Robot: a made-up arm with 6 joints.
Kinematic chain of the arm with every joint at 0, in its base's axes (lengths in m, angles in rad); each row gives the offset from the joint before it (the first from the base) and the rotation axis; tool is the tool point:
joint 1: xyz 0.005 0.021 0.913 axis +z
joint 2: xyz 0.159 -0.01 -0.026 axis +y
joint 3: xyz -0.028 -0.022 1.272 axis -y
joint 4: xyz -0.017 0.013 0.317 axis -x
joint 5: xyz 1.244 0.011 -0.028 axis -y
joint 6: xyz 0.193 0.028 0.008 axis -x
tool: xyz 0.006 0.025 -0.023
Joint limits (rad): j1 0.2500..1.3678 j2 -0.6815..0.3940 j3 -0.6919..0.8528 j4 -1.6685..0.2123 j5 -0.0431..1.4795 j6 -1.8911..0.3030
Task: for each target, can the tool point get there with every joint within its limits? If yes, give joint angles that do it. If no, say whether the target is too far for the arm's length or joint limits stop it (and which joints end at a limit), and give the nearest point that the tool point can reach.
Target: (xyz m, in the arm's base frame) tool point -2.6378 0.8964 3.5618
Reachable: no: too far | nearest point -1.0640 -0.1620 3.1465 | short by 1.942 m
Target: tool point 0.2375 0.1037 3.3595
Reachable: yes | joints 0.4750 -0.4040 0.4289 -0.7082 0.7451 -0.0033
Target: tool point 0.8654 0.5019 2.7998
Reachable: yes | joints 0.4730 -0.3121 -0.1063 -0.0536 0.6707 -1.5800
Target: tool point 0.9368 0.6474 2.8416
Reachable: yes | joints 0.6121 -0.2194 0.0043 -0.7467 0.6164 -0.1544
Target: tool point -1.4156 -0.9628 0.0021
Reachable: no: joint limits stop it (at a limit: joint 1, joint 2, joint 3, joint 4, joint 5, joint 6) | nearest point 0.5827 -0.0349 2.1974 | short by 3.110 m
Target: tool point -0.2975 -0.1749 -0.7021
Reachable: no: joint limits stop it (at a limit: joint 1, joint 2, joint 3, joint 4, joint 5, joint 6) | nearest point 0.2855 1.5003 0.9275 | short by 2.409 m
